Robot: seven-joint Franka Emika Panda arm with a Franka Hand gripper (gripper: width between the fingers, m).
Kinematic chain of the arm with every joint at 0, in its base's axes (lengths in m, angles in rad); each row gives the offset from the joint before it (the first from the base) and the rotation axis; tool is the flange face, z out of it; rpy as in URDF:
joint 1: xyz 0 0 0.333 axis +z
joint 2: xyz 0 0 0 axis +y
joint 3: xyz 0 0 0.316 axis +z
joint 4: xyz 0.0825 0 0 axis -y
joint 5: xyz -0.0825 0 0.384 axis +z
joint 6: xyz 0 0 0 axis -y
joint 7: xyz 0.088 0 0 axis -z
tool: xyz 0 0 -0.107 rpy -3.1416 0 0
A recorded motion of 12 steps. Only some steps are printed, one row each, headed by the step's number.
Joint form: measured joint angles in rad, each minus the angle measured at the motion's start. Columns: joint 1, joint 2, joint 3, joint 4, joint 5, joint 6, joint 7.
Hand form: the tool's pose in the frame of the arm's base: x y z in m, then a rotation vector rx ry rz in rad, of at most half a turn. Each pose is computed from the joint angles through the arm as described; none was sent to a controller.
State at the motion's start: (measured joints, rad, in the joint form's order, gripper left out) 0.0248 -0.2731 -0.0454 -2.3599 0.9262 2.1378 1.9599
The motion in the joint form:
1: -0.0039 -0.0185 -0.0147 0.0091 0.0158 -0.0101 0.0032
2: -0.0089 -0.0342 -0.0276 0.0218 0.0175 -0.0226 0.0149
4: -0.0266 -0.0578 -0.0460 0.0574 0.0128 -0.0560 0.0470
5: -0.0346 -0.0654 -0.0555 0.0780 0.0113 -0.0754 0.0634
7: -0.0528 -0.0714 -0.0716 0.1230 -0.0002 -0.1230 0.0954
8: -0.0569 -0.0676 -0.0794 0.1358 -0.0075 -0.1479 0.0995
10: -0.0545 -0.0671 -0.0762 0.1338 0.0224 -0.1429 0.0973
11: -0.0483 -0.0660 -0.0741 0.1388 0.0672 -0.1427 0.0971
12: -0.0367 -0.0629 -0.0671 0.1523 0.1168 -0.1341 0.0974
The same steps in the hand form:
1: 0.4706 0.0163 0.4678 -0.7848 2.3637 0.8510
2: 0.4702 0.0087 0.4808 -0.7617 2.3475 0.8509
4: 0.4699 -0.0060 0.5076 -0.7207 2.3244 0.8512
5: 0.4700 -0.0130 0.5204 -0.7018 2.3143 0.8553
7: 0.4705 -0.0263 0.5427 -0.6782 2.3058 0.8653
8: 0.4706 -0.0302 0.5457 -0.6831 2.3098 0.8769
10: 0.4716 -0.0269 0.5461 -0.6663 2.2911 0.8984
11: 0.4735 -0.0217 0.5503 -0.6445 2.2592 0.9347
12: 0.4774 -0.0127 0.5585 -0.6276 2.2182 0.9653

